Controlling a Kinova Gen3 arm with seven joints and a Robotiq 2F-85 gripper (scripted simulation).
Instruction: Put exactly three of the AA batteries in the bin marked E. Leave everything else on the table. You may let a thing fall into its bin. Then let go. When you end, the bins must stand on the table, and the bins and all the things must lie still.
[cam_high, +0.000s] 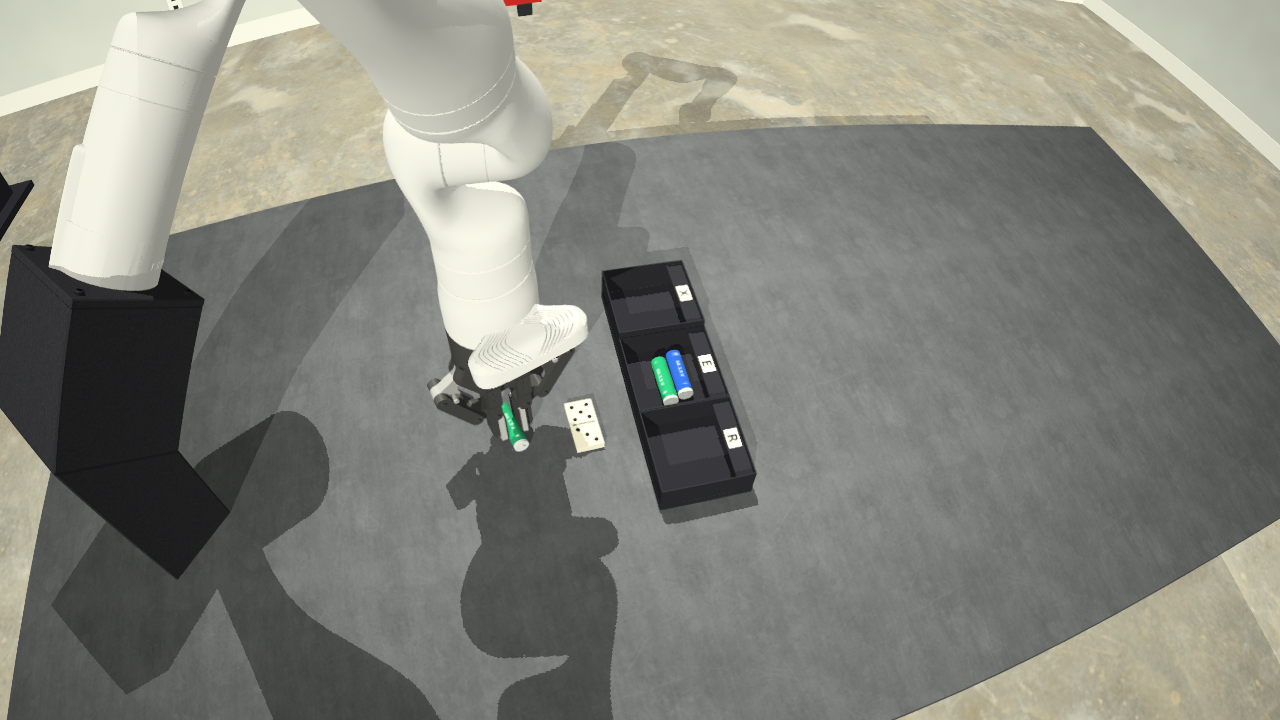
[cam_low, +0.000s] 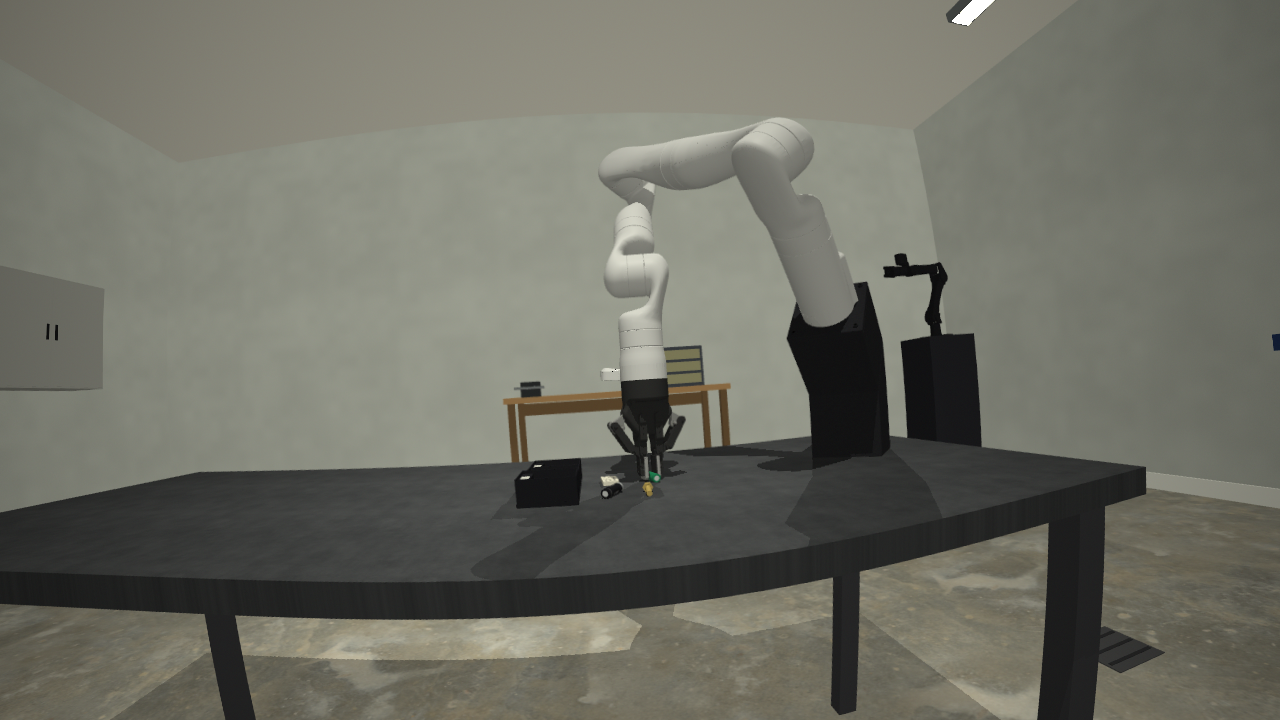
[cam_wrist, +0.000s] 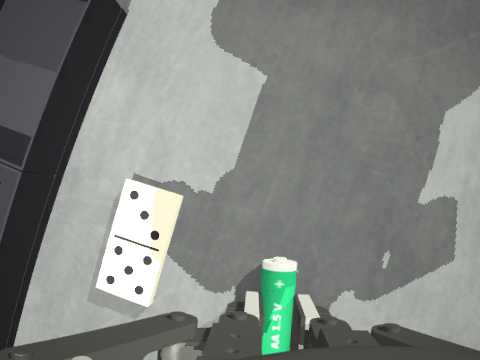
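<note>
The black bin marked E lies 15 cm ahead of my hand and 3 cm to the left of it. Also, from my hand: small yellow piece (10 cm to the left, 2 cm below, 1 cm ahead); white domino (7 cm ahead, 2 cm below, 1 cm to the right); black AA battery (10 cm to the left, 6 cm ahead, 2 cm below).
</note>
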